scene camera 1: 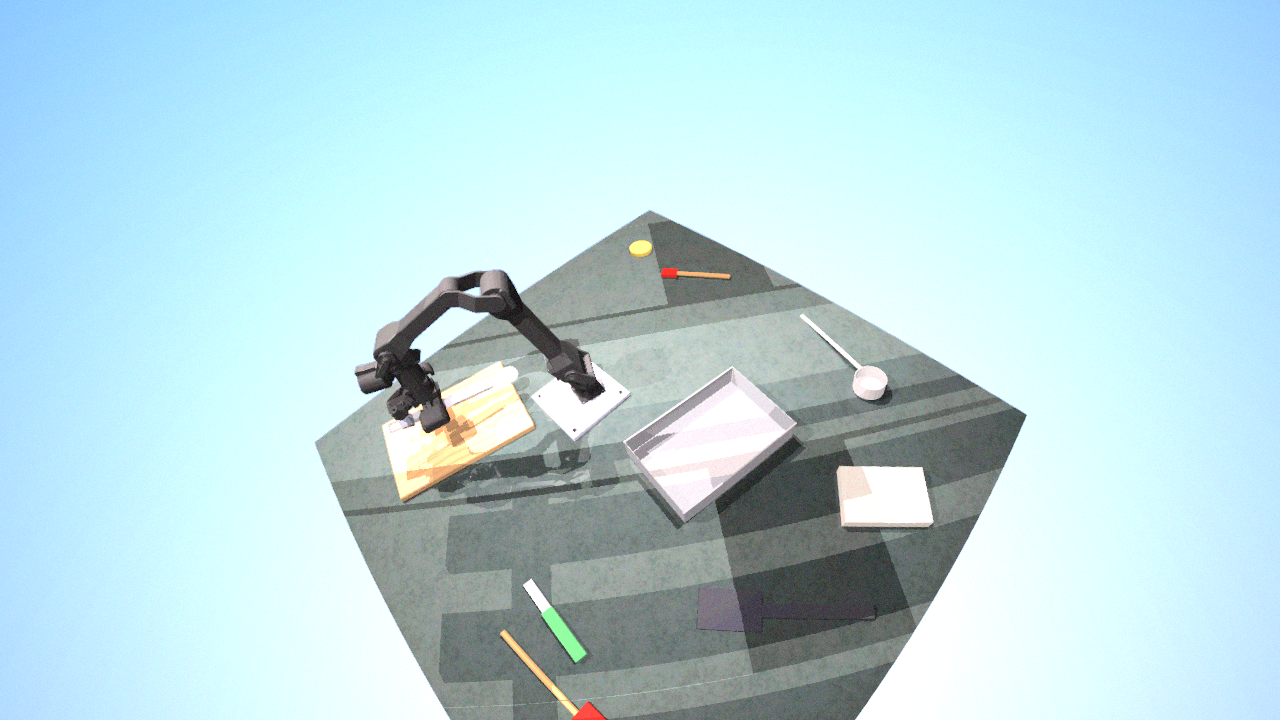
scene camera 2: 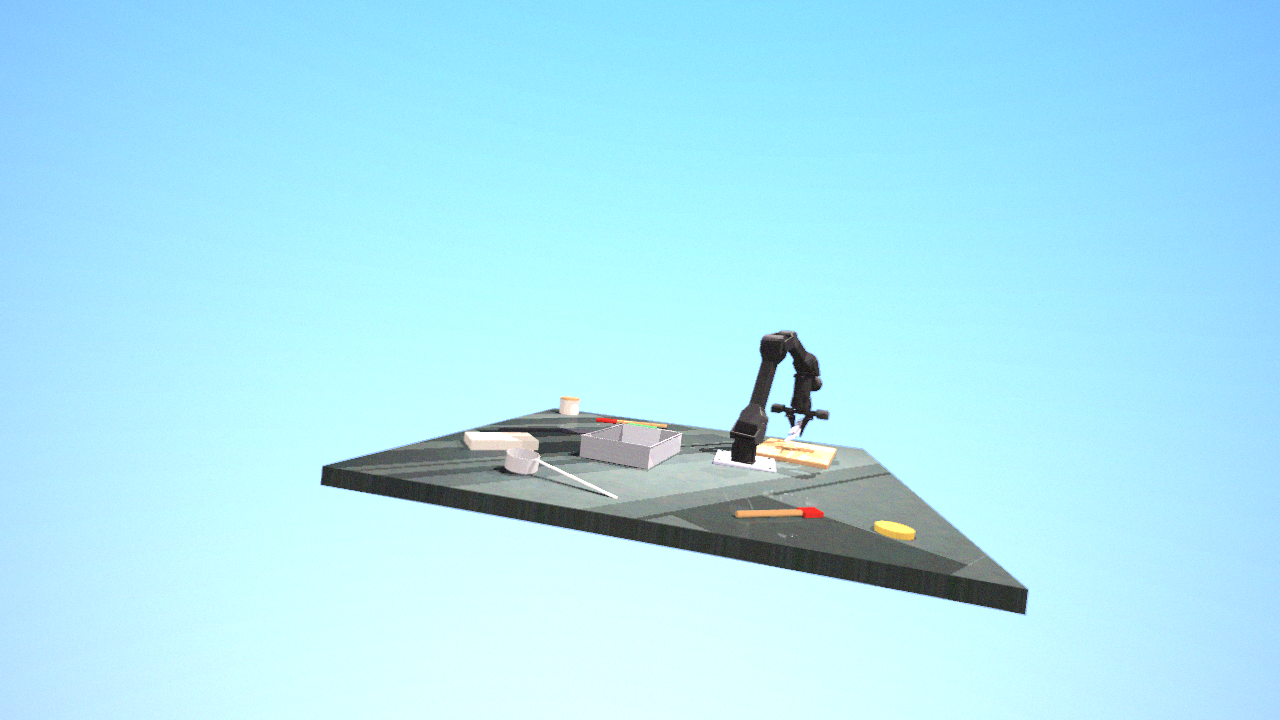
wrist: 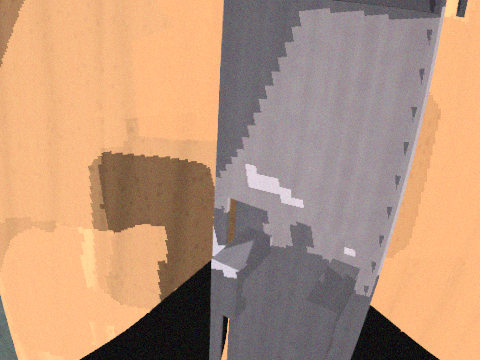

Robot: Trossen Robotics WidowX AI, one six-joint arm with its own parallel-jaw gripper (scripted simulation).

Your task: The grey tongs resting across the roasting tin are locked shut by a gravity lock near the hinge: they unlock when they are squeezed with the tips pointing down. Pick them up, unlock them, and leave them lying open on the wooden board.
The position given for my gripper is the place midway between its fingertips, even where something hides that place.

Observation:
I see my gripper point(scene camera 1: 443, 415), a white block point(scene camera 1: 869, 496), a ladle point(scene camera 1: 869, 383), a wooden board point(scene camera 1: 482, 424) and a grey roasting tin point(scene camera 1: 695, 452).
The white block also shows in scene camera 2 point(scene camera 2: 475, 440). The ladle also shows in scene camera 2 point(scene camera 2: 519, 460). My gripper also shows in scene camera 2 point(scene camera 2: 797, 436) and in the wrist view point(wrist: 266, 274). The wrist view misses the white block: it is out of frame. The wrist view misses the ladle: it is out of frame.

